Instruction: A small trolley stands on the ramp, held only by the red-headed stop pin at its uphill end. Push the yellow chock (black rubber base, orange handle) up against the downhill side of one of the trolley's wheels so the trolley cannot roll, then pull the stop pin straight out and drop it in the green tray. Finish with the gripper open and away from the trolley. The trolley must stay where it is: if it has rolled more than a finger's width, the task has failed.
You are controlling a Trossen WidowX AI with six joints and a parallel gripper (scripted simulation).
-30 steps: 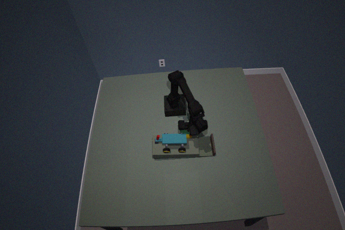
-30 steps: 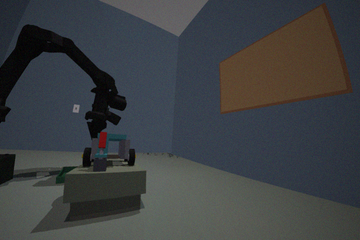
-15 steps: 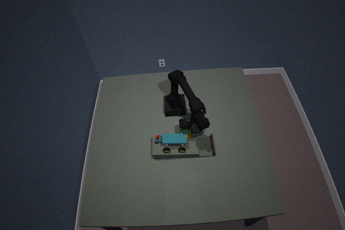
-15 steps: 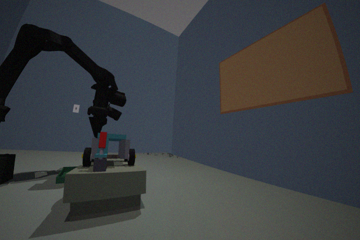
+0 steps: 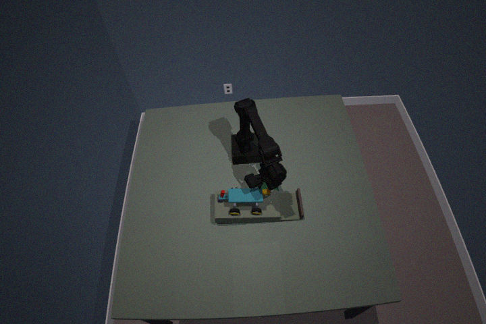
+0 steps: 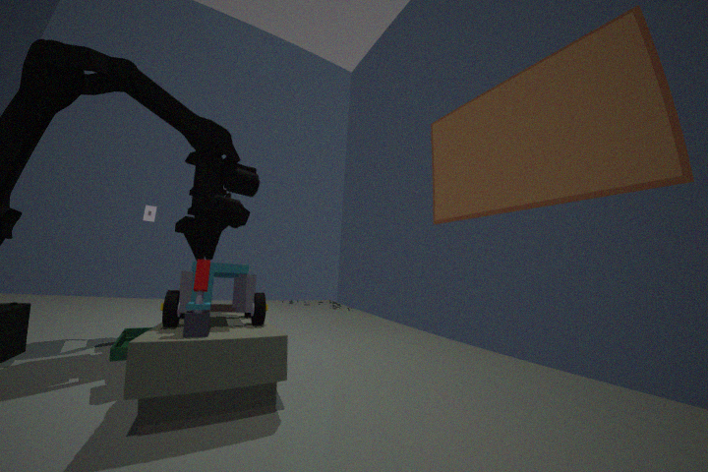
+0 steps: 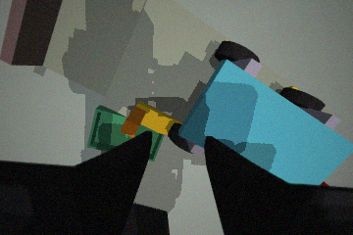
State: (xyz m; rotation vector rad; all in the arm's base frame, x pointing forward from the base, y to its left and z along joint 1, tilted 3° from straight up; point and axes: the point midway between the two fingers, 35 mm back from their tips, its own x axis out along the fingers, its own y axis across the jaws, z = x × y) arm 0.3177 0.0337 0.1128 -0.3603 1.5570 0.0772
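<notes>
The red-headed stop pin is 20 mm behind my gripper tip, 200 mm to the right of it and 30 mm below it. Also, from my gripper tip: blue trolley 20 mm ahead, 90 mm to the right, 50 mm below; then grey ramp 20 mm ahead, 90 mm to the right, 120 mm below; then yellow chock 30 mm behind, 10 mm to the left, 80 mm below.
</notes>
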